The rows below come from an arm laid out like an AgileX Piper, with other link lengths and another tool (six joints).
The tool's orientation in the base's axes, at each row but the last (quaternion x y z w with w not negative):
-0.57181 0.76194 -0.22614 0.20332
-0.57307 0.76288 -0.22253 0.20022
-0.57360 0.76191 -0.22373 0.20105
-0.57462 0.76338 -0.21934 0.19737
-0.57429 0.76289 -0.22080 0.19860
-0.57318 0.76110 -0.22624 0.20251
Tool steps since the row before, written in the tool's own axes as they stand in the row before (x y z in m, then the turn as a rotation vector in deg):
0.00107 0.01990 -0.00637 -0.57 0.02 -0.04
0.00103 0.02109 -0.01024 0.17 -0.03 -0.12
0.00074 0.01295 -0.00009 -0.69 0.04 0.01
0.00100 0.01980 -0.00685 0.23 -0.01 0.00
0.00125 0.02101 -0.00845 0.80 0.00 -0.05
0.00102 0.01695 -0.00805 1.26 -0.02 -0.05
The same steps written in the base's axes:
-0.01941 0.00453 -0.00635 0.11 0.56 0.05
-0.02257 0.00528 -0.00365 -0.09 -0.16 0.11
-0.01040 0.00243 -0.00736 0.15 0.67 0.00
-0.01971 0.00460 -0.00551 -0.05 -0.22 -0.01
-0.02160 0.00482 -0.00497 -0.24 -0.77 0.00
-0.01807 0.00400 -0.00326 -0.34 -1.21 -0.01

